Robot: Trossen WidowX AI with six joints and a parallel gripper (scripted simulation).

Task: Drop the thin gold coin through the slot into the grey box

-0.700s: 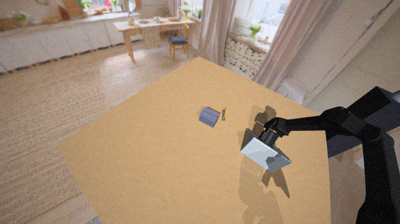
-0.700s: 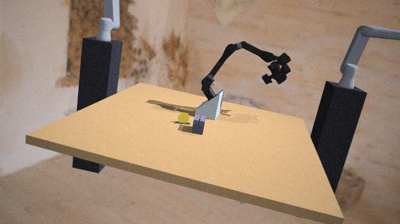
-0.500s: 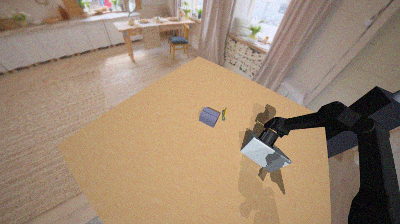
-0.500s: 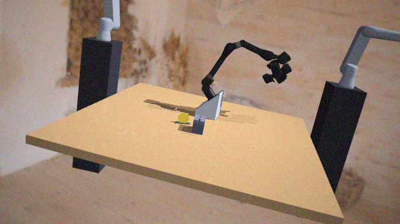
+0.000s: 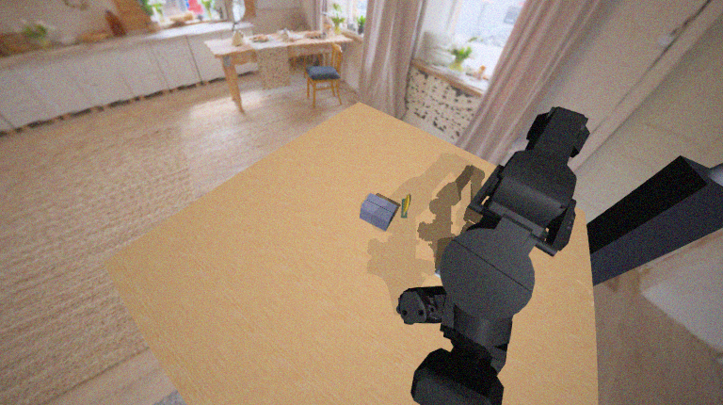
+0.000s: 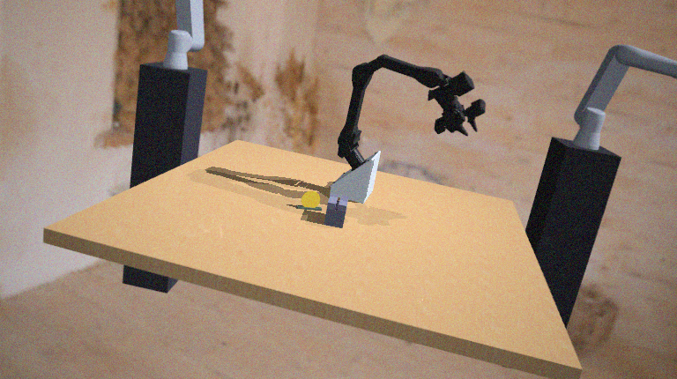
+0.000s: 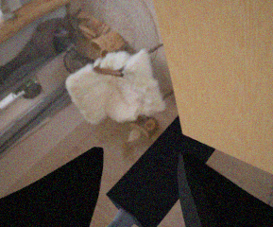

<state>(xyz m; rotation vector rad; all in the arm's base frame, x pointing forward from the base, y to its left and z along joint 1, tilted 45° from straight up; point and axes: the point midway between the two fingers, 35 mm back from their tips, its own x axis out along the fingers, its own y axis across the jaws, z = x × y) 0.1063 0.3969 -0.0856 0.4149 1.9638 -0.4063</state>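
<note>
My gripper tip is 190 mm short of the thin gold coin, 500 mm to the left of it and 300 mm above it.
</note>
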